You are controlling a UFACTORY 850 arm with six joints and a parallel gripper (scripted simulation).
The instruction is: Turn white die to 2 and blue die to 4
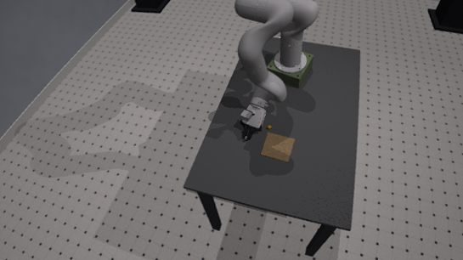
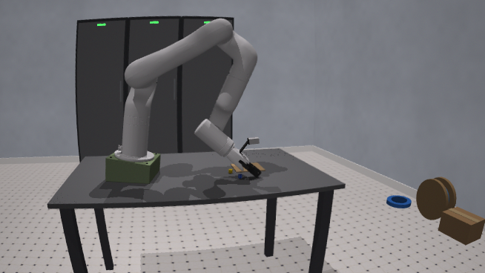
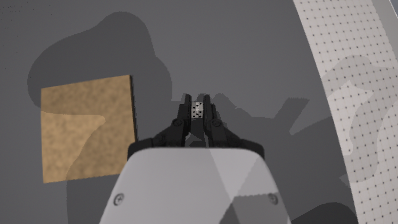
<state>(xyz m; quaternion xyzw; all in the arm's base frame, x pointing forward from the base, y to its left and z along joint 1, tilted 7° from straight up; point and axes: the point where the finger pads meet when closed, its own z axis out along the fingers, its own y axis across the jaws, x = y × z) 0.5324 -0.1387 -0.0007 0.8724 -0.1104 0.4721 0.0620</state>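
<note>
My gripper is now 10 mm short of the white die and 10 mm above it. Also, from my hand: blue die (70 mm behind, 20 mm below, 10 mm to the left); then yellow die (100 mm to the left, 80 mm behind, 20 mm below); then tan mat (160 mm to the left, 20 mm below, 20 mm ahead).
</note>
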